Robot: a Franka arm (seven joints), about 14 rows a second.
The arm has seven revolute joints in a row. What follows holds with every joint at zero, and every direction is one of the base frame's. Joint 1 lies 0.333 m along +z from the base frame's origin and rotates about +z. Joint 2 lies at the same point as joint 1 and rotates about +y. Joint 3 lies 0.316 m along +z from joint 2 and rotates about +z. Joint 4 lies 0.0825 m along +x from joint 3 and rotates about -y. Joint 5 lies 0.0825 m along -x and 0.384 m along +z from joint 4 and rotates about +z. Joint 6 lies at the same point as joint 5 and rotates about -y. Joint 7 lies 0.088 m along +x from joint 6 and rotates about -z. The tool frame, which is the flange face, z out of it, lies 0.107 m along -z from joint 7; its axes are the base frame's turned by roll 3.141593, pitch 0 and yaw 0 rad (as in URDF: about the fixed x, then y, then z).
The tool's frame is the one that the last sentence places.
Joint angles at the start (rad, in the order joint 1, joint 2, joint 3, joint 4, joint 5, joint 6, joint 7):
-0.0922, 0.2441, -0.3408, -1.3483, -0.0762, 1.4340, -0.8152
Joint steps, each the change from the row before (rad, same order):
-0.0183, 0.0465, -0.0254, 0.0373, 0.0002, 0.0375, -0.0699
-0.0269, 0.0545, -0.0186, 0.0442, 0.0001, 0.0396, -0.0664
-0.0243, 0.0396, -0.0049, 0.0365, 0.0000, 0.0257, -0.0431
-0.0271, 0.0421, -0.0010, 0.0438, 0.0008, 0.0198, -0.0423
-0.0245, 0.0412, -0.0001, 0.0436, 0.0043, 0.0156, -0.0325
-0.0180, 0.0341, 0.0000, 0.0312, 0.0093, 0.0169, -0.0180
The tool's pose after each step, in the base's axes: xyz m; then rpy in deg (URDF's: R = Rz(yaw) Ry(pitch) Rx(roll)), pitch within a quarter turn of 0, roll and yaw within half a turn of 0. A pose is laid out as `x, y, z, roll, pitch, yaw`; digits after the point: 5 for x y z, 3 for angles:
0.56657, -0.26429, 0.57665, 178.388, 11.960, 23.518
0.57422, -0.29022, 0.56844, 176.755, 12.028, 25.065
0.57979, -0.30755, 0.56335, 175.558, 12.112, 26.160
0.58537, -0.32429, 0.55886, 174.471, 12.300, 27.316
0.59099, -0.33865, 0.55384, 173.588, 12.425, 28.147
0.59642, -0.34911, 0.54723, 172.971, 12.247, 28.531

